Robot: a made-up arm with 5 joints. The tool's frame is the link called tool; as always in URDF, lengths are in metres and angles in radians. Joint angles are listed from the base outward. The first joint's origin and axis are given. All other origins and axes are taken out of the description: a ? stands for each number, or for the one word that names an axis. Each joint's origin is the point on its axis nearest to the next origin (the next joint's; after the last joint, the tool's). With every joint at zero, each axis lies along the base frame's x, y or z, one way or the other. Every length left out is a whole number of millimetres.
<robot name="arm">
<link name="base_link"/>
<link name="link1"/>
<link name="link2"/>
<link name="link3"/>
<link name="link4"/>
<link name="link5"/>
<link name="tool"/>
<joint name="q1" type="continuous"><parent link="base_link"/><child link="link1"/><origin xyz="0.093 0 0.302"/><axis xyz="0 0 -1"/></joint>
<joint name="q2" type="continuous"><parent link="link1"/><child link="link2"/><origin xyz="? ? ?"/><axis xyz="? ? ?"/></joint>
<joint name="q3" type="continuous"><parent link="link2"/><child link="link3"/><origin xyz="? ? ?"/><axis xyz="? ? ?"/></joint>
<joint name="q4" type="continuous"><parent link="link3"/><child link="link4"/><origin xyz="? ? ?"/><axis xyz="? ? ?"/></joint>
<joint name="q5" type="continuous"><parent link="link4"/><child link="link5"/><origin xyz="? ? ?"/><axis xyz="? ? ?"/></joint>
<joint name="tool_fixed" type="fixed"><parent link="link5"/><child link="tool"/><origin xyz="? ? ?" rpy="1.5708 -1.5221 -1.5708"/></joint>
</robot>
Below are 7 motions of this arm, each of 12 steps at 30 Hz.
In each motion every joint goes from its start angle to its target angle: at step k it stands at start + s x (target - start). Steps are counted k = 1, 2, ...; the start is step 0. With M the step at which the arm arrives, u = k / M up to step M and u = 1 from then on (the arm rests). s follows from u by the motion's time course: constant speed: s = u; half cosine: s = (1 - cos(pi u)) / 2; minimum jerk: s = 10 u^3 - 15 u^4 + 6 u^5.
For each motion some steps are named. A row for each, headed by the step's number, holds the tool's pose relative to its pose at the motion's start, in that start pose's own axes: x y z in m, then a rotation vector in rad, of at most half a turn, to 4 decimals.
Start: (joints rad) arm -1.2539 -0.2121 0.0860 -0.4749 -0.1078
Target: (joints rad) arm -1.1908 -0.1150 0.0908 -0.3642 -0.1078
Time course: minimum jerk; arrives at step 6
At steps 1, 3, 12:
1: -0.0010 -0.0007 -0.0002 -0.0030 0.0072 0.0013
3: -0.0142 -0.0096 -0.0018 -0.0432 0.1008 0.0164
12: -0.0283 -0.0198 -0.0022 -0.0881 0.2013 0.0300

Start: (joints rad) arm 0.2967 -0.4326 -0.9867 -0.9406 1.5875
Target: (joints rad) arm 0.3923 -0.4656 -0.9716 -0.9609 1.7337
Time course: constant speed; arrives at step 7
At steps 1, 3, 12:
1: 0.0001 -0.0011 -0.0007 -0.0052 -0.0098 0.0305
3: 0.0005 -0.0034 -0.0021 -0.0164 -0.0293 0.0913
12: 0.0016 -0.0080 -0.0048 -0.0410 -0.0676 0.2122

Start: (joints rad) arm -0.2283 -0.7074 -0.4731 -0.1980 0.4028
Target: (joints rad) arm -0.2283 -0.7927 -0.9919 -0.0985 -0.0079
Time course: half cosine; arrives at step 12
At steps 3, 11, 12:
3: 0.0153 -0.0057 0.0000 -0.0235 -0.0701 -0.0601
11: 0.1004 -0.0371 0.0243 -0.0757 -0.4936 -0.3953
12: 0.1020 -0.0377 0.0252 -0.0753 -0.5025 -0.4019

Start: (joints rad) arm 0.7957 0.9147 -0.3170 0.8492 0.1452
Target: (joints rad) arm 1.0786 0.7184 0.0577 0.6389 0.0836
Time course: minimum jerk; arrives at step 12
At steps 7, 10, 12:
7: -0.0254 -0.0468 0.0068 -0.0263 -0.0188 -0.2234
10: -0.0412 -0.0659 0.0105 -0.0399 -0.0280 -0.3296
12: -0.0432 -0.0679 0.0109 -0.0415 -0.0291 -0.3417

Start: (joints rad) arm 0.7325 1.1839 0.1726 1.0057 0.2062
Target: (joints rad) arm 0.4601 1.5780 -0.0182 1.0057 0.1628
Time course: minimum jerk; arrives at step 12
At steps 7, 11, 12:
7: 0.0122 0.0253 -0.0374 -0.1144 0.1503 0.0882
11: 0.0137 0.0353 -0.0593 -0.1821 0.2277 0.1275
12: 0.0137 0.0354 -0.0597 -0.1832 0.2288 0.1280

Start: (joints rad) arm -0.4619 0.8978 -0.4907 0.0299 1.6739
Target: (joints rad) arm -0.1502 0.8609 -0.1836 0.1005 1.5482
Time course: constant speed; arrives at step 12
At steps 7, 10, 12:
7: -0.0564 0.0351 0.0102 0.2012 0.1531 -0.1660
10: -0.0778 0.0510 0.0188 0.2833 0.2179 -0.2462
12: -0.0910 0.0619 0.0259 0.3367 0.2607 -0.3026

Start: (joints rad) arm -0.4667 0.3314 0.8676 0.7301 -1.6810
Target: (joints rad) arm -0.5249 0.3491 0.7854 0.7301 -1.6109
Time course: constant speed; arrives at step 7
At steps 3, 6, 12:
3: -0.0047 0.0045 0.0022 0.0286 -0.0044 0.0535
6: -0.0096 0.0089 0.0045 0.0569 -0.0090 0.1073
12: -0.0112 0.0103 0.0053 0.0663 -0.0105 0.1252

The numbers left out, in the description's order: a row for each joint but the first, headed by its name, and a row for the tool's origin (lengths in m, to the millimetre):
q2: xyz 0.048 -0.011 0, axis 0 1 0
q3: xyz 0.033 0 0.132, axis 0 1 0
q4: xyz 0.121 0 0.005, axis 0 1 0
q5: xyz 0.059 0 0, axis -1 0 0
tool: xyz 0 0 0

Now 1 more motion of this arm.
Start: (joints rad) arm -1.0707 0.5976 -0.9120 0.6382 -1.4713
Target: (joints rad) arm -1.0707 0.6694 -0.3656 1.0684 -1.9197
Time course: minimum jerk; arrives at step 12
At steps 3, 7, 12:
3: -0.0007 -0.0131 -0.0052 -0.1085 0.0030 -0.0464
7: -0.0043 -0.0837 -0.0145 -0.6842 -0.0657 -0.2814
12: -0.0063 -0.1248 -0.0054 -1.0407 -0.1823 -0.4063

